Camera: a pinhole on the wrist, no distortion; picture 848 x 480 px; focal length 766.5 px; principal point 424.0 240.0 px. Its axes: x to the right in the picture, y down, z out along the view. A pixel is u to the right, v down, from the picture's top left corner.
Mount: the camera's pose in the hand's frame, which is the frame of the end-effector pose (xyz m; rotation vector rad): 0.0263 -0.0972 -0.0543 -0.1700 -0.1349 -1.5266
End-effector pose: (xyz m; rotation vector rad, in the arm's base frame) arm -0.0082 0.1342 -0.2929 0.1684 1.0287 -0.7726
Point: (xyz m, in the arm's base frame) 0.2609 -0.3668 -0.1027
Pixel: 776.1 413.0
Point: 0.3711 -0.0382 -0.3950
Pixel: outside the picture
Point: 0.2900 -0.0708 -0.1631
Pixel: 380.8 320.0
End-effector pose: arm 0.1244 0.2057 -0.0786 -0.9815 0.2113 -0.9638
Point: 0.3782 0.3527 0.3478
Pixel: 667.6 392.4
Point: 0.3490 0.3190 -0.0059
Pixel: 102.5 326.3
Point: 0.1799 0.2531 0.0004
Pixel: 217.6 187.9
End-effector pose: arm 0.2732 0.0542 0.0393 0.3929 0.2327 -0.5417
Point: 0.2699 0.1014 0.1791
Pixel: outside the picture
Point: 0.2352 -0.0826 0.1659
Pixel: 544.6 94.6
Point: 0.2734 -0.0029 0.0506
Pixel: 127.4 208.0
